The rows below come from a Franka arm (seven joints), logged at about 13 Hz.
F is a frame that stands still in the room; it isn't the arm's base.
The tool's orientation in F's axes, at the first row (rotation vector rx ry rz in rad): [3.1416 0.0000 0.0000]
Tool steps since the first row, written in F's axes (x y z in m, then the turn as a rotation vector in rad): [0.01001 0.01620 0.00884 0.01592 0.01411 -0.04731]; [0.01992 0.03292 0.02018 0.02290 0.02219 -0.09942]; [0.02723 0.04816 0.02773 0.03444 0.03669 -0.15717]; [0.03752 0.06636 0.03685 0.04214 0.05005 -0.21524]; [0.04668 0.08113 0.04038 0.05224 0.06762 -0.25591]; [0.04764 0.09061 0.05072 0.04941 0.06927 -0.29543]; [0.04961 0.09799 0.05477 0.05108 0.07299 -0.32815]
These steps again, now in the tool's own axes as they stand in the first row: [0.01001 -0.01620 -0.00884 0.01592 -0.01411 0.04731]; [0.01992 -0.03292 -0.02018 0.02290 -0.02219 0.09942]; [0.02723 -0.04816 -0.02773 0.03444 -0.03669 0.15717]; [0.03752 -0.06636 -0.03685 0.04214 -0.05005 0.21524]; [0.04668 -0.08113 -0.04038 0.05224 -0.06762 0.25591]; [0.04764 -0.09061 -0.05072 0.04941 -0.06927 0.29543]; [0.04961 -0.09799 -0.05477 0.05108 -0.07299 0.32815]
